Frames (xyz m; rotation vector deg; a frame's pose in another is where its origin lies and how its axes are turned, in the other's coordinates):
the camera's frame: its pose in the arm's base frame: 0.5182 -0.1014 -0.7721 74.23 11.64 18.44
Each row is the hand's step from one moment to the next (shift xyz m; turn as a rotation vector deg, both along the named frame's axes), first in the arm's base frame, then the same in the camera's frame.
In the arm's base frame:
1: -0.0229 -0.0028 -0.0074 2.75 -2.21 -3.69
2: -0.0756 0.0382 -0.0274 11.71 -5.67 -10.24
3: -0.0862 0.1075 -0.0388 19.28 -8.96 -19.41
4: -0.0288 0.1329 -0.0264 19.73 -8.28 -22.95
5: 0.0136 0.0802 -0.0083 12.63 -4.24 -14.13
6: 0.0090 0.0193 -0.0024 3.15 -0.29 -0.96
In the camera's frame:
1: -0.0227 -0.0051 -0.0069 1.70 -4.41 1.93
2: -0.0586 -0.0083 -0.0665 8.70 -12.62 6.27
3: -0.0450 -0.0017 -0.1359 14.37 -23.14 9.31
4: 0.0180 0.0094 -0.1370 14.91 -26.45 7.90
5: 0.0402 0.0093 -0.0706 9.93 -16.14 4.24
6: 0.0150 0.0012 -0.0152 2.82 -1.37 1.04

